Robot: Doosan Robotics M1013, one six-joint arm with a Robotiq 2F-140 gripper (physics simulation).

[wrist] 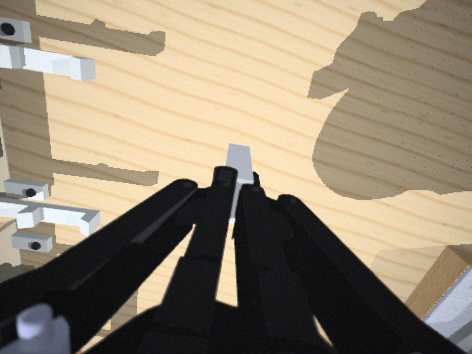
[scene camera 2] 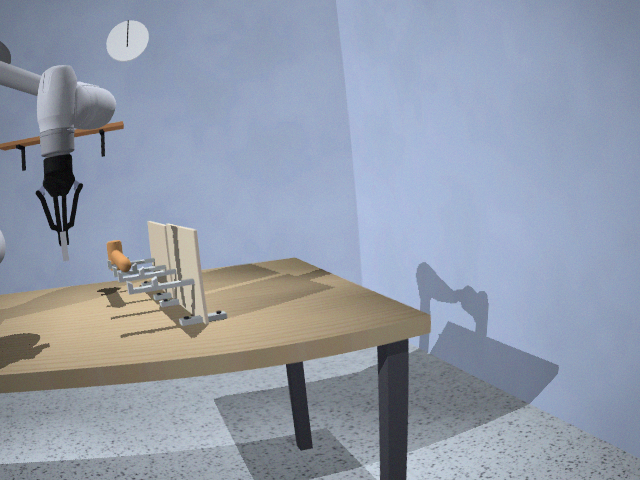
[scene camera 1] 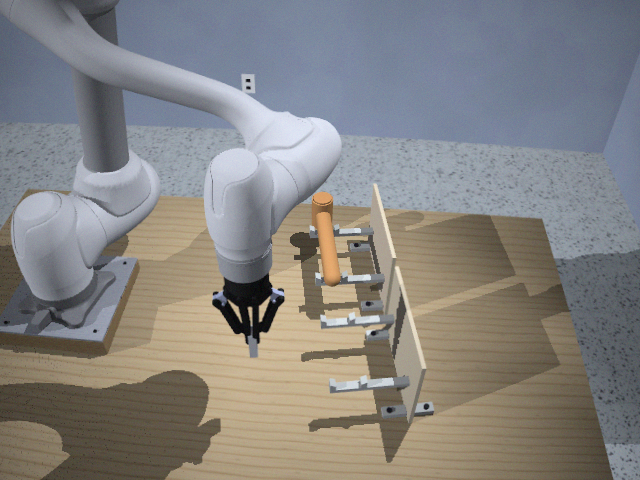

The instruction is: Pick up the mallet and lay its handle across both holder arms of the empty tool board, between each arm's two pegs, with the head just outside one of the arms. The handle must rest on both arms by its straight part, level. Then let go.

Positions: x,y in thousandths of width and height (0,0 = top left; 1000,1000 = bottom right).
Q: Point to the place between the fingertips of my gripper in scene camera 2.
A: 104,543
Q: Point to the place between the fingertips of my gripper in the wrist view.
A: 501,456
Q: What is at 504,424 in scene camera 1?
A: An orange mallet.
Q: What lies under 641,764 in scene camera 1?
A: A tool board.
